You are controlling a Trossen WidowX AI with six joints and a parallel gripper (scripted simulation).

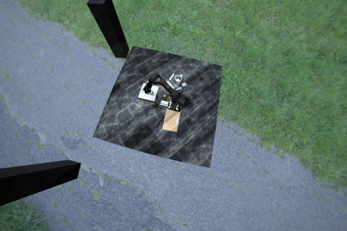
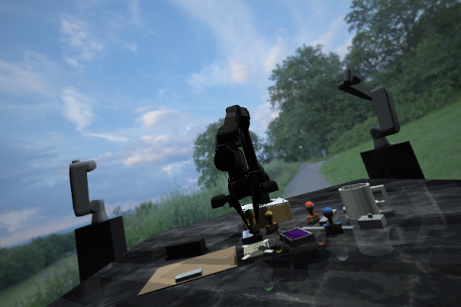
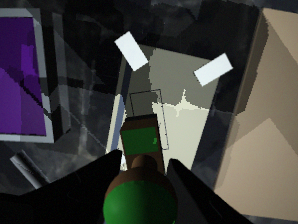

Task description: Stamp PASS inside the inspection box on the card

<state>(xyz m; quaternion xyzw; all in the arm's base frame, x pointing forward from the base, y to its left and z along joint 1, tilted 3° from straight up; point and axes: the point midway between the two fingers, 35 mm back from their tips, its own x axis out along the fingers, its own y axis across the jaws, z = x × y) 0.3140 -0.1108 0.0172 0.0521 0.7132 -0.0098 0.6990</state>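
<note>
Right now my gripper tip is 1 cm to the left of the pale card and 6 cm above it. Also, from my gripper tip: purple ink pad: 3 cm ahead, 10 cm to the left, 5 cm below; yellow-knobbed stamp: 12 cm behind, 7 cm to the left, 4 cm below; green-knobbed stamp: right at my gripper tip.
</note>
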